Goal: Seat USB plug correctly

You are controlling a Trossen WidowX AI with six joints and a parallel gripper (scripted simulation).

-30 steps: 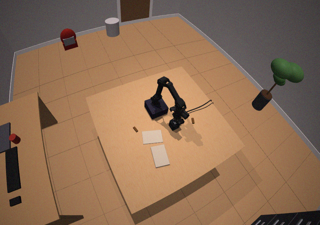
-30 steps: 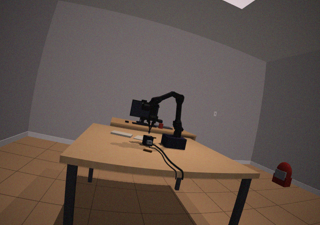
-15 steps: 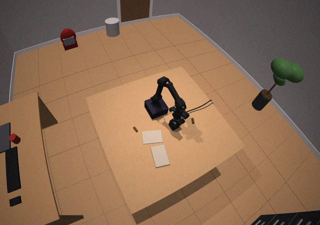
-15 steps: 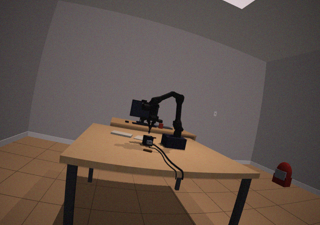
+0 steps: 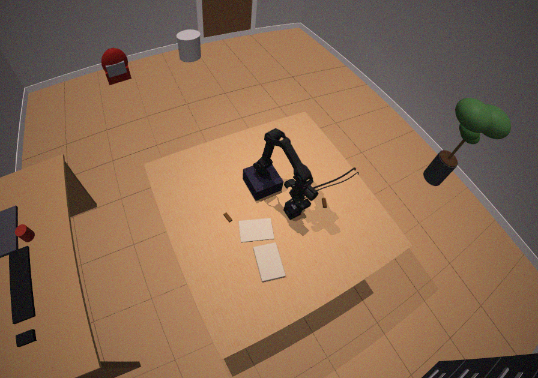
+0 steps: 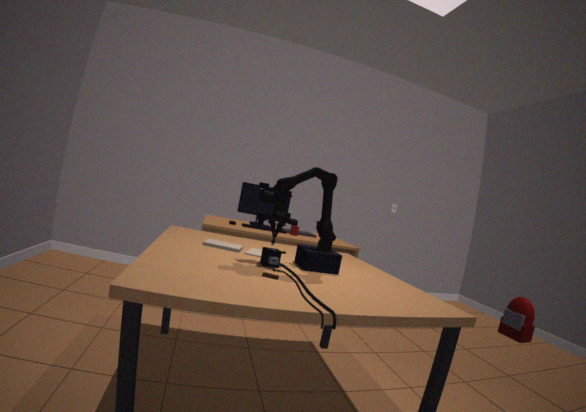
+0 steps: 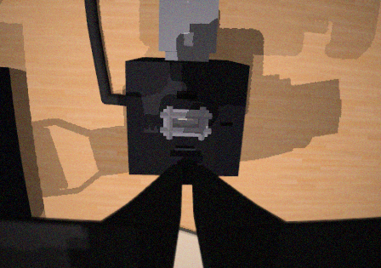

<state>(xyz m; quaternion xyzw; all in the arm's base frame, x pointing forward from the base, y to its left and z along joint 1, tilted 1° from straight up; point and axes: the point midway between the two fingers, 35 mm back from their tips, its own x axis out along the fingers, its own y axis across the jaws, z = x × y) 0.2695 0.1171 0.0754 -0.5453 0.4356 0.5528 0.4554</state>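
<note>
Now: gripper tip 60 mm above the grey-rimmed socket and 10 mm to the right of it. Also, from my gripper tip: usb plug: 20 mm below.
</note>
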